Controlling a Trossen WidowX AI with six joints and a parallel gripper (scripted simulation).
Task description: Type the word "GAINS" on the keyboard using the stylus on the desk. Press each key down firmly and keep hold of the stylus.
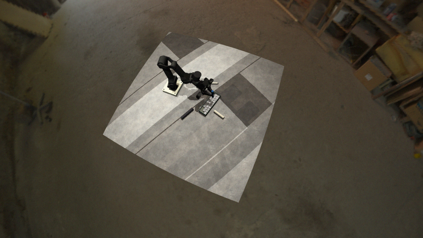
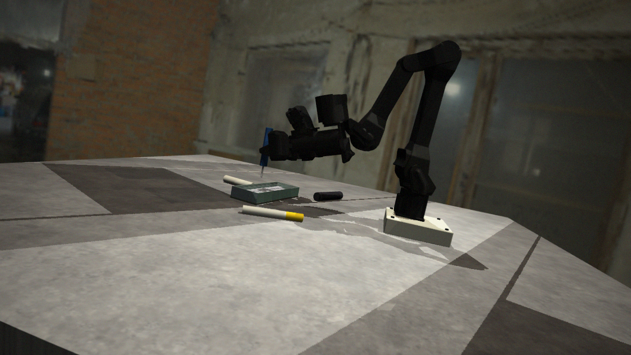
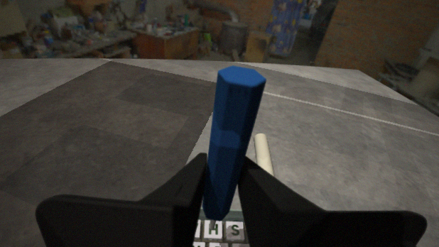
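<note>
Right now the stylus tip is 50 mm below my gripper tip and 10 mm behind it. Also, from my gripper tip: black cylinder: 180 mm to the right, 160 mm behind, 100 mm below; then cream cylinder: 100 mm below, 90 mm to the right, 80 mm ahead; then blue stylus: 20 mm below, 10 mm behind.
</note>
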